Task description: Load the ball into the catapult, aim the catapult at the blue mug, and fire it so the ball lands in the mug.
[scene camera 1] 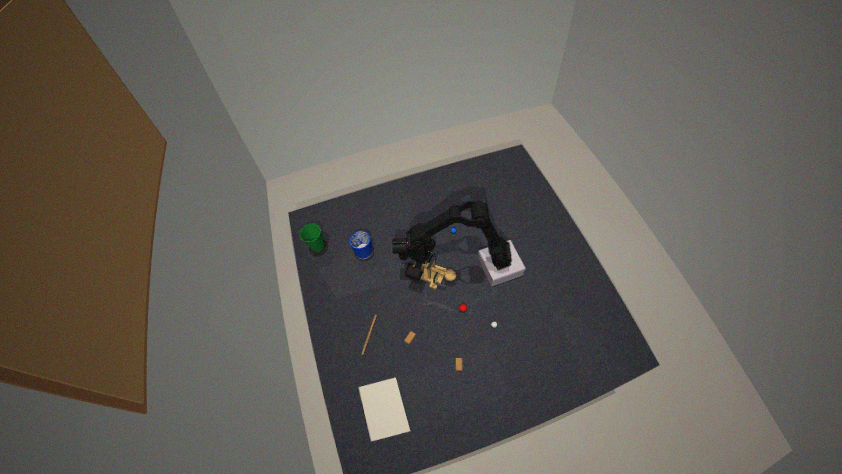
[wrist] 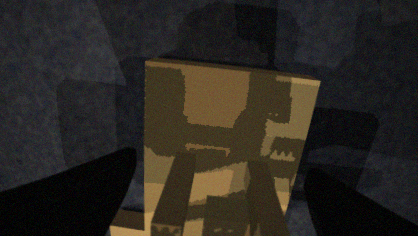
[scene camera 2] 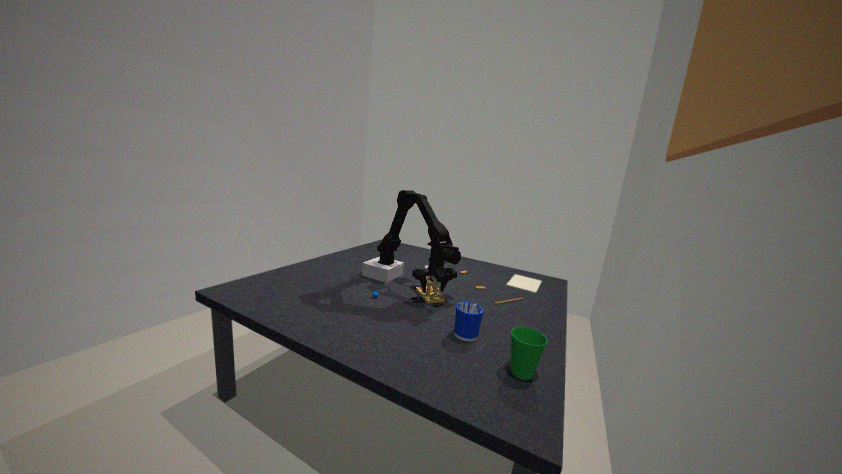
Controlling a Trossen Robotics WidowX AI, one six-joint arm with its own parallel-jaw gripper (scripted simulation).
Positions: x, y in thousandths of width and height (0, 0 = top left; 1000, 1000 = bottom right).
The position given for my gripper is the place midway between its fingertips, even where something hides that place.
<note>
My gripper (wrist: 530, 710) is open, holding nothing. Also in view: a blue mug (scene camera 2: 556, 674), a wooden catapult (wrist: 532, 608), a green cup (scene camera 2: 626, 729) and a white sheet (scene camera 1: 458, 877).
The wrist view misses the blue mug: it is out of frame. The wrist view does not show the green cup: it is out of frame.
</note>
